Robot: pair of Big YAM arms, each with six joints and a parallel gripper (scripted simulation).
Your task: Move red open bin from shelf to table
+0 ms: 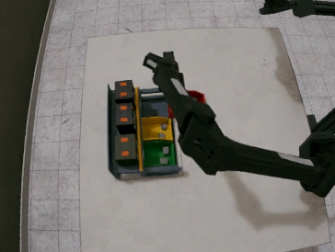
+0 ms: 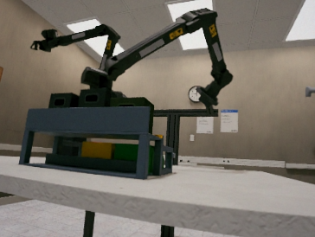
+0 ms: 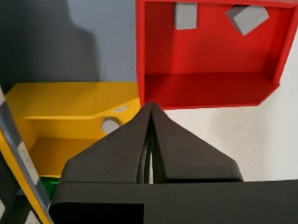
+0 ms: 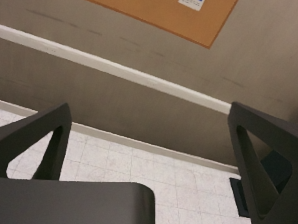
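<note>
My left hand is 7 cm past the red bin and 12 cm above it. Also, from my left hand: green bin (9 cm ahead, 23 cm to the left, 13 cm below); yellow bin (9 cm ahead, 12 cm to the left, 13 cm below).
</note>
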